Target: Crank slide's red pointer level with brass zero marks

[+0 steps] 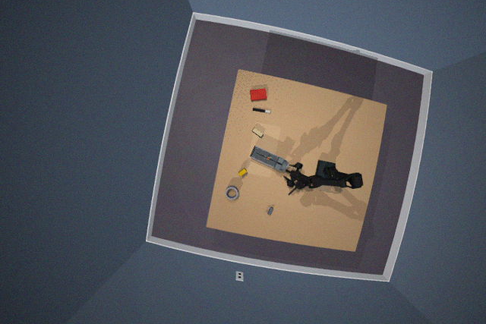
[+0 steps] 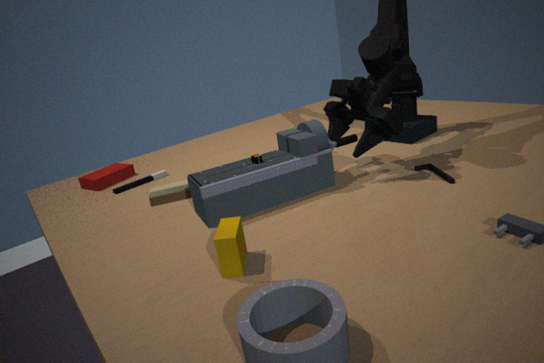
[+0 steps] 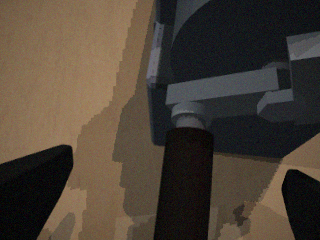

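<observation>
My gripper tip is 2 cm past the black crank handle and 2 cm below it. From my gripper tip the other things lie so: black hex key: 13 cm behind, 11 cm to the left, 5 cm below; then red pointer: 17 cm ahead, 4 cm to the right, 3 cm above; then yellow block: 30 cm ahead, 13 cm to the left, 3 cm below.
</observation>
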